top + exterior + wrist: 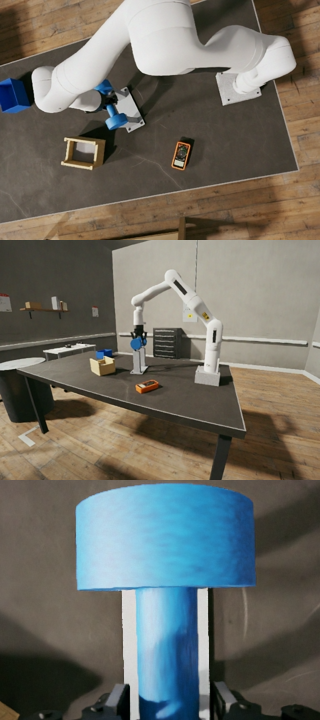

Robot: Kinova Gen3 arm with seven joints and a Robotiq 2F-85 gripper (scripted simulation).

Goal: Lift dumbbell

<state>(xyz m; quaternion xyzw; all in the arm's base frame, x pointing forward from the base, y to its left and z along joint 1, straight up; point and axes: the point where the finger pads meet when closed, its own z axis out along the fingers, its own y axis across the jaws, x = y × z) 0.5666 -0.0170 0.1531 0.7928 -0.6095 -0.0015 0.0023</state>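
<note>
My gripper is now 130 mm above the grey cradle. The rest, counted from my hand: blue dumbbell: right at my hand.
</note>
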